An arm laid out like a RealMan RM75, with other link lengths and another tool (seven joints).
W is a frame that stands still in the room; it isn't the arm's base.
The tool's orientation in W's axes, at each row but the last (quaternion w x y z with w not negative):
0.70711 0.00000 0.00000 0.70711
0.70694 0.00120 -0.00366 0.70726
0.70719 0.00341 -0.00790 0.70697
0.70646 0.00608 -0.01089 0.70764
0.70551 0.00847 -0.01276 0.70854
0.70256 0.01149 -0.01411 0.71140
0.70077 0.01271 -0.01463 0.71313
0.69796 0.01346 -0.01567 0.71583
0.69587 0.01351 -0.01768 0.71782
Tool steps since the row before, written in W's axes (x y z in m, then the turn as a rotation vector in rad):
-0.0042 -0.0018 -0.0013 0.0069 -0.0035 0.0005
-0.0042 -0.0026 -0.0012 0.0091 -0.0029 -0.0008
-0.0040 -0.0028 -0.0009 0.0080 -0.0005 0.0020
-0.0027 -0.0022 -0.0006 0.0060 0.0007 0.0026
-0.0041 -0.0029 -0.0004 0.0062 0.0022 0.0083
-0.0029 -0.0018 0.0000 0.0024 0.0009 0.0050
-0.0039 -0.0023 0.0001 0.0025 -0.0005 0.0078
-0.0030 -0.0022 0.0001 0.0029 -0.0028 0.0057
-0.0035 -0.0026 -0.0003 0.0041 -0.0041 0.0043
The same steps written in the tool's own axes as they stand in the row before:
-0.0018 0.0042 -0.0013 -0.0035 -0.0069 0.0005
-0.0026 0.0042 -0.0012 -0.0029 -0.0091 -0.0008
-0.0028 0.0040 -0.0008 -0.0005 -0.0080 0.0020
-0.0022 0.0027 -0.0005 0.0008 -0.0060 0.0025
-0.0029 0.0041 -0.0003 0.0024 -0.0063 0.0082
-0.0018 0.0029 0.0001 0.0011 -0.0024 0.0050
-0.0022 0.0039 0.0002 -0.0002 -0.0025 0.0078
-0.0021 0.0031 0.0002 -0.0026 -0.0028 0.0058
-0.0025 0.0036 -0.0002 -0.0040 -0.0040 0.0045

